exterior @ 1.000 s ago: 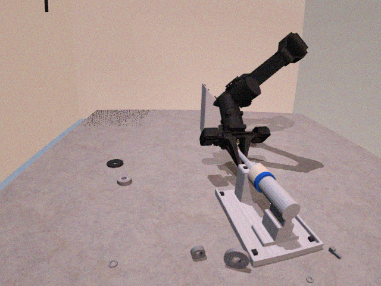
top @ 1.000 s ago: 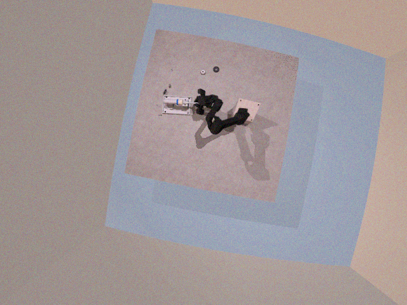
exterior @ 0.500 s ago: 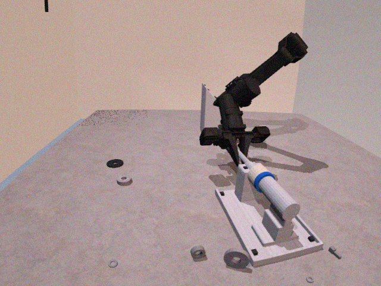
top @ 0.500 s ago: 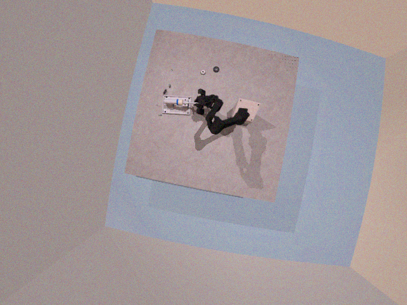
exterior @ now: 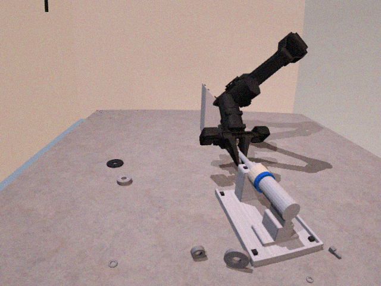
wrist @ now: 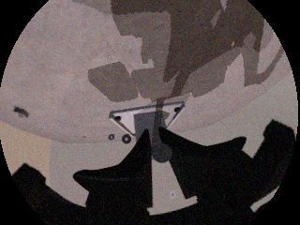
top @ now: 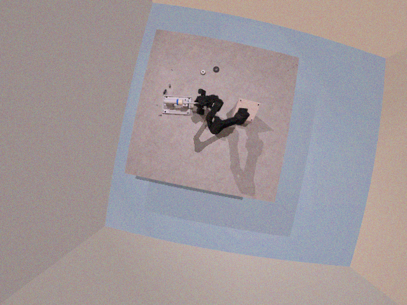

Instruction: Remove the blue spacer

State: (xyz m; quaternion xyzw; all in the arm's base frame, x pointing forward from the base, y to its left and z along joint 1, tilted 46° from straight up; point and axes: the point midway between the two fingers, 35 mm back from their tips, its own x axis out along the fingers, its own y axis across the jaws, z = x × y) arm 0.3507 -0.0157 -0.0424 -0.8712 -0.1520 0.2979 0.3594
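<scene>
My gripper tip is now 5 cm short of the thin shaft and 2 cm below it. The rest, counted from my gripper tip: grey ring (30 cm to the right, 5 cm below, 4 cm behind); then bolt (27 cm ahead, 10 cm to the left, 5 cm below); then cream spacer (11 cm ahead, 2 cm above, 1 cm to the left).
</scene>
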